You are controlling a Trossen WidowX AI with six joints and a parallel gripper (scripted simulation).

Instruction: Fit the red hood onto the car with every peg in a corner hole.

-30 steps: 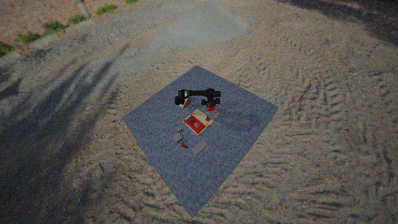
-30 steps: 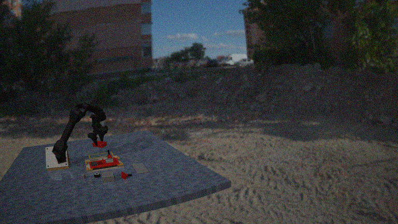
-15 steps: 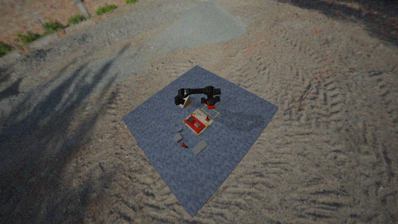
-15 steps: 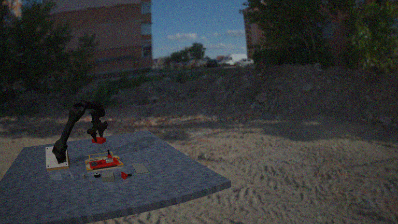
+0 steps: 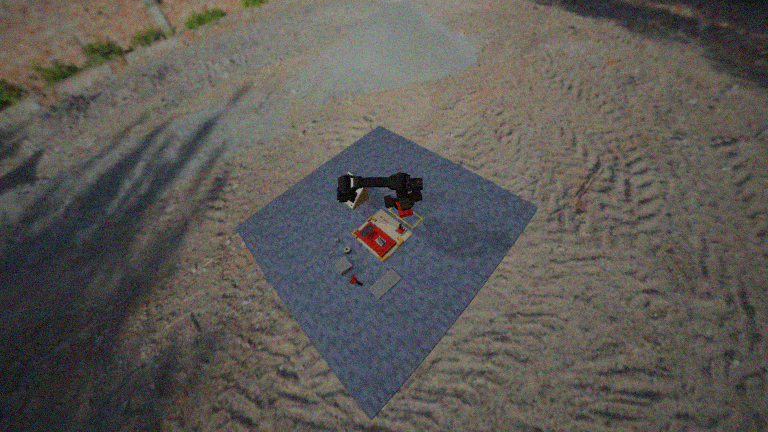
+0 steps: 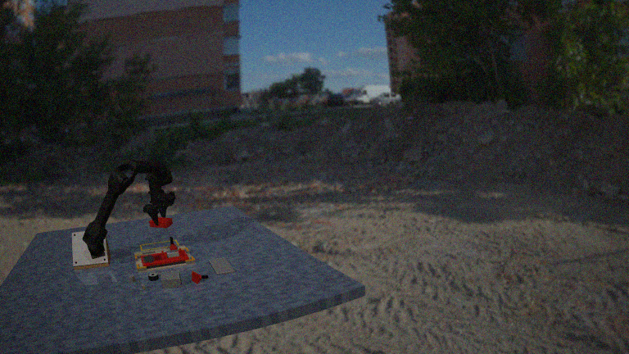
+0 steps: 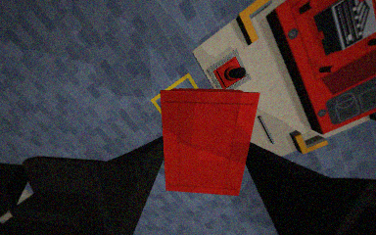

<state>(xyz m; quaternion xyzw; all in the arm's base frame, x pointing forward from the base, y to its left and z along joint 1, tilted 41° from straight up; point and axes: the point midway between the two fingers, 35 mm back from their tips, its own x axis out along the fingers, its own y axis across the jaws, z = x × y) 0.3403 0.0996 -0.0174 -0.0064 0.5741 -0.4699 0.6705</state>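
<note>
Right now the grey engine block is 19 cm to the right of my gripper tip and 9 cm below it. From my gripper tip the other things lie so: beige jig 4 cm behind, 16 cm to the right, 10 cm below; then red hood 1 cm above.
</note>
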